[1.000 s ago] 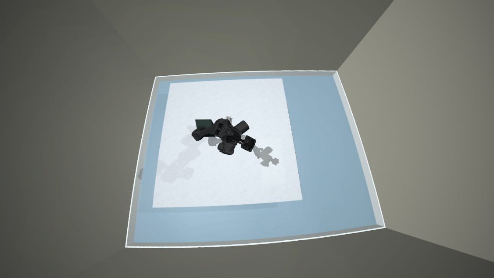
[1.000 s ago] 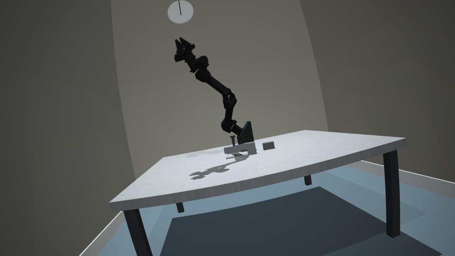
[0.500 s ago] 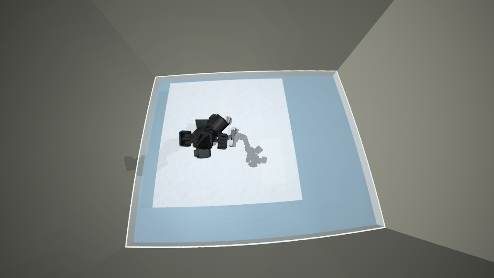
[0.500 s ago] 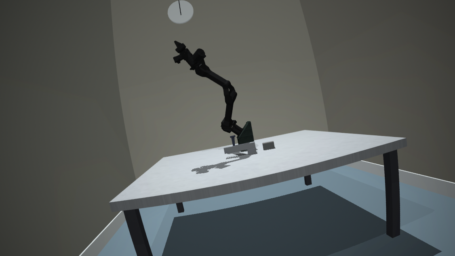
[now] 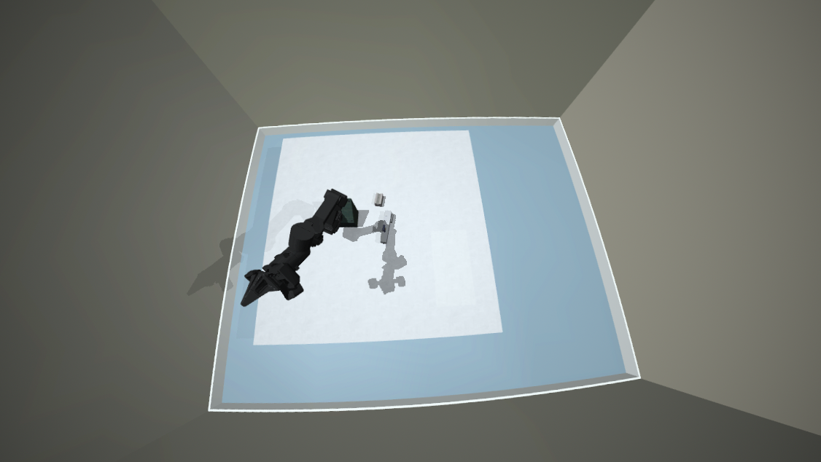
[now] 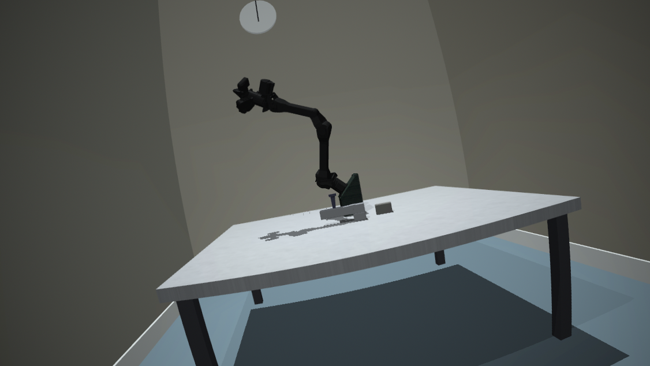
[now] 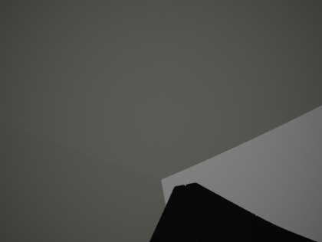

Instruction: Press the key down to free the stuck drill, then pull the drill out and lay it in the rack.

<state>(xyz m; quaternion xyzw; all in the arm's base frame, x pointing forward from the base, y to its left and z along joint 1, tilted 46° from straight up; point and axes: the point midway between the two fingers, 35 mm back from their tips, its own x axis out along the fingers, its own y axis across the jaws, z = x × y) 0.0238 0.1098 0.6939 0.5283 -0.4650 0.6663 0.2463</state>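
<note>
Right now my gripper tip is 61 cm above the dark blue key, 38 cm to the right of it and 24 cm short of it. From my gripper tip the other things lie so: drill: 65 cm below, 43 cm to the left, 25 cm ahead; grey rack: 68 cm below, 59 cm to the left, 19 cm ahead; long grey fixture: 66 cm below, 41 cm to the left, 24 cm ahead.
</note>
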